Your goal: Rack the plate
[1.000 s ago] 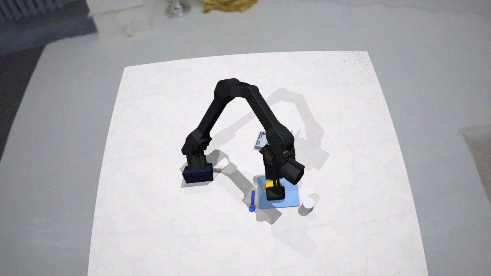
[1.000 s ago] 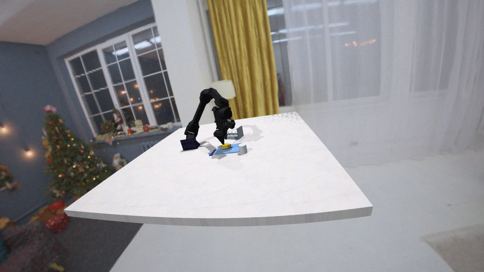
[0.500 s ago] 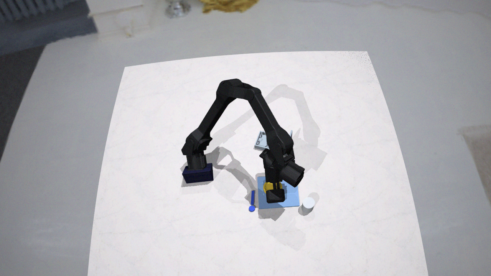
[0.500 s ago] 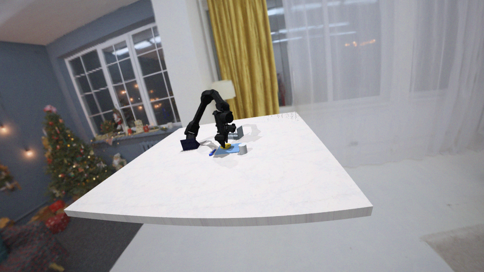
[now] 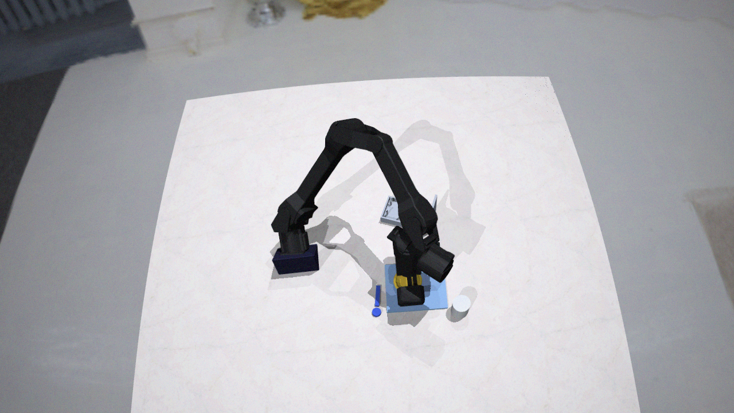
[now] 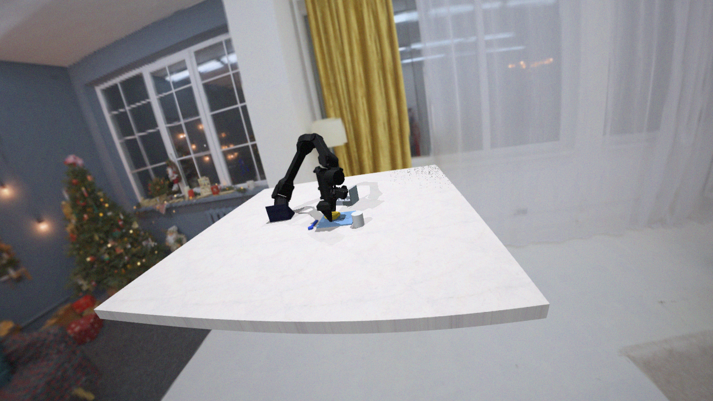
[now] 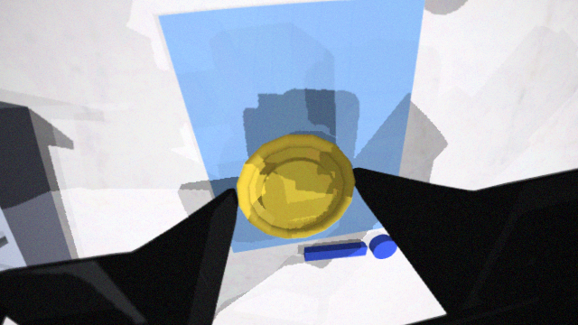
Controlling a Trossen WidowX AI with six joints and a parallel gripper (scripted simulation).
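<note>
The light blue mat lies 20 mm ahead of my gripper tip, 10 mm to the right of it and 10 mm below it. The rest, counted from my gripper tip: blue spoon: 80 mm behind, 60 mm to the right; then yellow plate: 10 mm above; then white cup: 130 mm ahead, 80 mm to the right, 20 mm above.
</note>
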